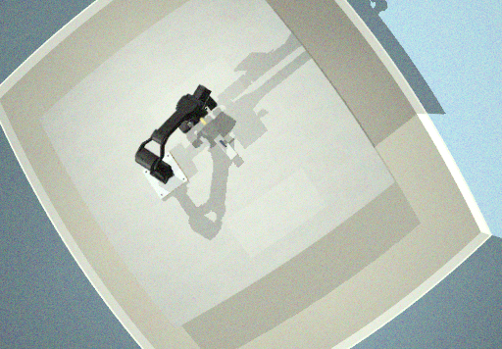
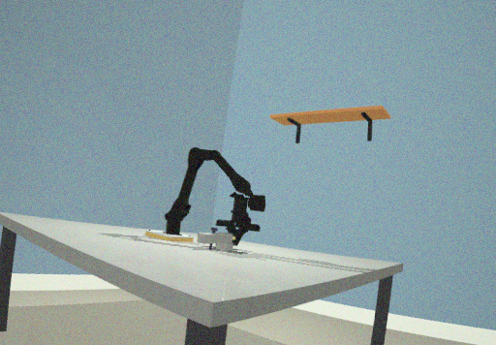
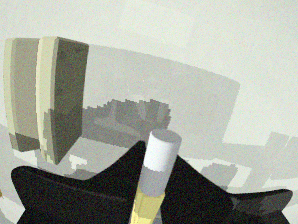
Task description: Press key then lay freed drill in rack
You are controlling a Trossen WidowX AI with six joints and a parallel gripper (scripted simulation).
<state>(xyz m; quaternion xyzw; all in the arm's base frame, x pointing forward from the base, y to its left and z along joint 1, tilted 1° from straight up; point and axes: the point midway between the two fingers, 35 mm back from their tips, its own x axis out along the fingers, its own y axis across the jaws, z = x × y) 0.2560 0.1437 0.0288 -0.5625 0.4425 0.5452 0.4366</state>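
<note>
Right now the beige forked rack is 80 mm behind my gripper tip and 10 mm to the left of it. The rest, counted from my gripper tip: drill (40 mm to the right, 30 mm above, 10 mm ahead); dark key (160 mm to the right, 40 mm ahead, 40 mm above).
</note>
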